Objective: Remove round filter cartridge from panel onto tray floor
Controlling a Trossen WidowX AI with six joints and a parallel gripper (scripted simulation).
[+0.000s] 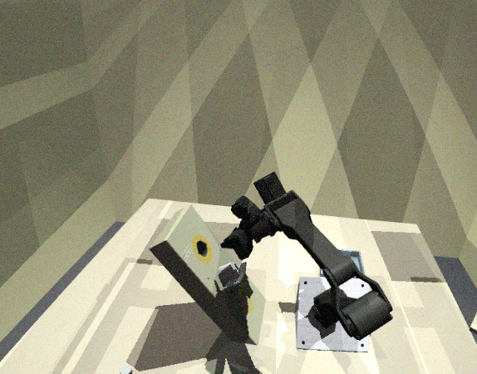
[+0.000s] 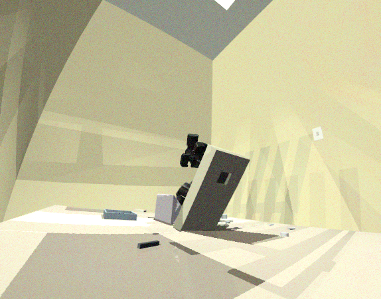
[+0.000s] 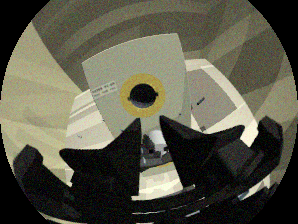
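Now: the round filter cartridge 90 mm below my gripper tip and 20 mm behind it. The rest, counted from my gripper tip: grey-blue tray: 360 mm behind, 290 mm to the right, 260 mm below; then service panel: 110 mm below, 20 mm ahead; then small dark bar: 270 mm to the right, 260 mm below, 140 mm ahead.
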